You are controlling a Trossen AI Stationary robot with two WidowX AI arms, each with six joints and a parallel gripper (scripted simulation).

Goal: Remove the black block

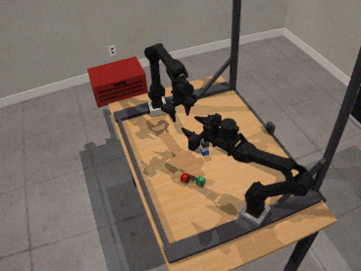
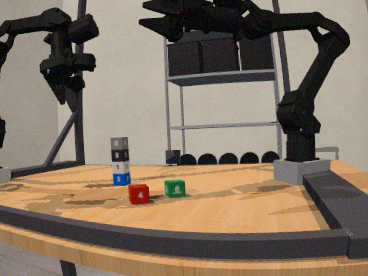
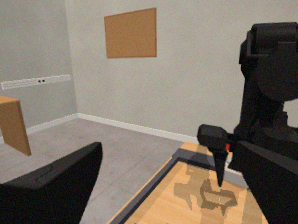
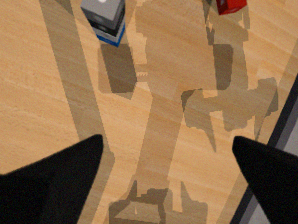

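My left gripper is now 14 cm past the white block 1, 13 cm to the left of it and 32 cm above it. From my left hand the other things lie so: dark rail: 21 cm ahead, 19 cm to the right, 35 cm below.
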